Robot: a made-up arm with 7 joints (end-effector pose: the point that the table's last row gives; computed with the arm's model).
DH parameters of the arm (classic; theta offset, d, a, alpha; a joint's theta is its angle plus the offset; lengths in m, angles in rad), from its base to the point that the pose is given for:
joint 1: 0 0.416 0 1.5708
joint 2: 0 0.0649 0 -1.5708
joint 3: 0 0.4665 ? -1.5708
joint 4: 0 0.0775 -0.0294 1.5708
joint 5: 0 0.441 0 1.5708
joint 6: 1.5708 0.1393 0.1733 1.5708
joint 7: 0 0.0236 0 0
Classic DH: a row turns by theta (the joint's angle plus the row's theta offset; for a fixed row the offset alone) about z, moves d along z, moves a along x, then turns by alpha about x.
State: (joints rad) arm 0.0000 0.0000 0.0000 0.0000 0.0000 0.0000 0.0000
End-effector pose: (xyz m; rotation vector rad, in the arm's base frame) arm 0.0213 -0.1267 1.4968 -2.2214 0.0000 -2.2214
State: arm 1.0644 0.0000 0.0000 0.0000 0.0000 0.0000 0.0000
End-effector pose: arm 0.1211 -0.0428 1.4968 -1.5716 -0.9255 -1.5716
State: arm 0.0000 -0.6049 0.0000 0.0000 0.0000 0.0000 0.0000
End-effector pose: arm 0.6321 -0.1267 1.2929 -2.7823 0.0000 -1.4589
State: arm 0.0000 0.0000 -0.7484 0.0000 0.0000 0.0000 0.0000
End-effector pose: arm -0.0264 -0.1247 1.4968 1.7842 -0.7007 1.7842
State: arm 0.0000 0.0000 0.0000 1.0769 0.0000 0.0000 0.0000
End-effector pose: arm 0.5652 -0.1267 1.1788 -3.0463 0.0000 -0.7680
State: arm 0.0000 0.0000 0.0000 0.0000 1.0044 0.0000 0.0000
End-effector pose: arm 0.1279 -0.0422 1.4968 -1.6129 -0.8858 -1.6129
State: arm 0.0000 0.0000 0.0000 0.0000 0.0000 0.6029 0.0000
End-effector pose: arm -0.0811 -0.1267 1.4796 -1.4617 0.0000 -2.7808
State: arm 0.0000 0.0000 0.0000 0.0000 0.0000 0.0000 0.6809
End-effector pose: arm 0.0213 -0.1267 1.4968 -1.8279 0.6475 -1.8279
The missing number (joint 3, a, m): 0.0271
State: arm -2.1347 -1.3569 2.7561 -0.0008 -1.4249 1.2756 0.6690
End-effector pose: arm -0.7949 -0.6486 0.5547 0.6475 1.9094 -2.3062
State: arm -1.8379 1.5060 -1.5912 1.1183 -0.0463 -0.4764 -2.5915
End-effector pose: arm -0.4451 0.8139 0.3810 1.5384 -0.6826 0.2648
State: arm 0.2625 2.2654 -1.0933 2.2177 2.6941 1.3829 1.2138
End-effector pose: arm -0.1051 -0.3223 0.6018 0.8285 -0.4648 1.5570
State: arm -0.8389 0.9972 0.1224 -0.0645 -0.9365 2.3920 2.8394
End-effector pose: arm -0.5121 0.5880 0.6499 -0.4025 -1.9890 -1.7021
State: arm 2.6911 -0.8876 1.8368 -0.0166 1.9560 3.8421 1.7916
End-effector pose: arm -0.3828 0.2276 1.0761 1.6558 -2.1536 0.4558
